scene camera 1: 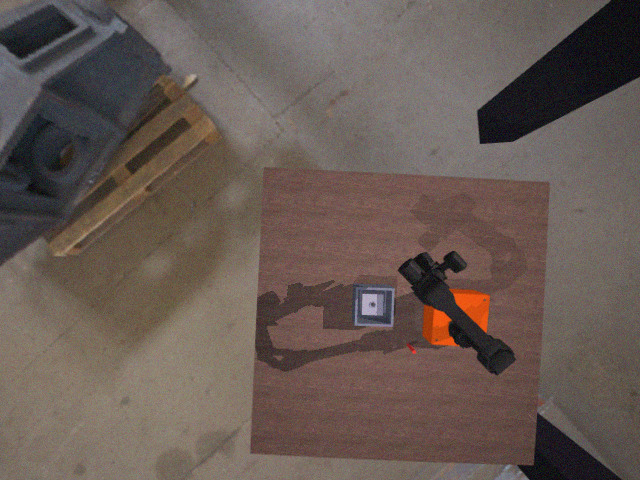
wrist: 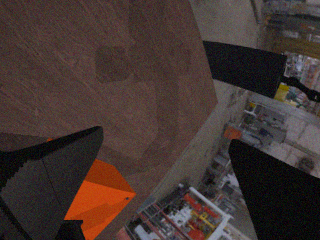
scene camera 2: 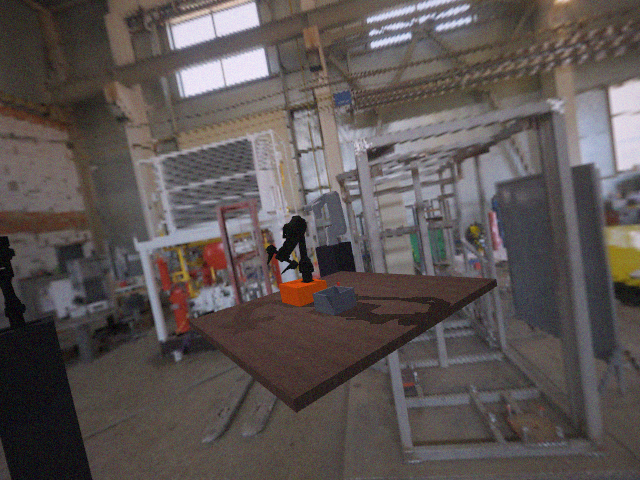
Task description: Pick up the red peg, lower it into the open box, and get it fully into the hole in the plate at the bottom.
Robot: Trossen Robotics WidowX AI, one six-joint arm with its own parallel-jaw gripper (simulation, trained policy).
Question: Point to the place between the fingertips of my gripper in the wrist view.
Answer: At 167,139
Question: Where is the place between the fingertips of my gripper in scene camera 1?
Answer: At 442,260
